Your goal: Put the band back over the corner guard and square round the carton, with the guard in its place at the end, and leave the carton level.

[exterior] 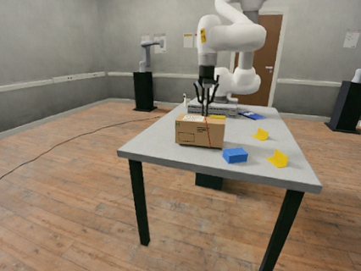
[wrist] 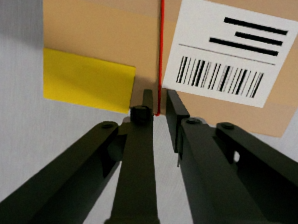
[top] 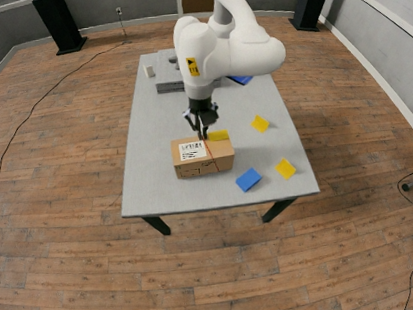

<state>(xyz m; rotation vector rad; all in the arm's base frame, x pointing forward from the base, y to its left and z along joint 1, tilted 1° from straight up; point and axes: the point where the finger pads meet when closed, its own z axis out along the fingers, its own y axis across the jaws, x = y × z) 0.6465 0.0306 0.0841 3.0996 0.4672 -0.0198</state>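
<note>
Now: hand 7 cm to the right of the yellow corner guard, 4 cm above it and 1 cm past it. Also, from my hand: brown carton: 10 cm below, 5 cm ahead, 1 cm to the right; blue block: 18 cm to the left, 16 cm ahead, 15 cm below.
</note>
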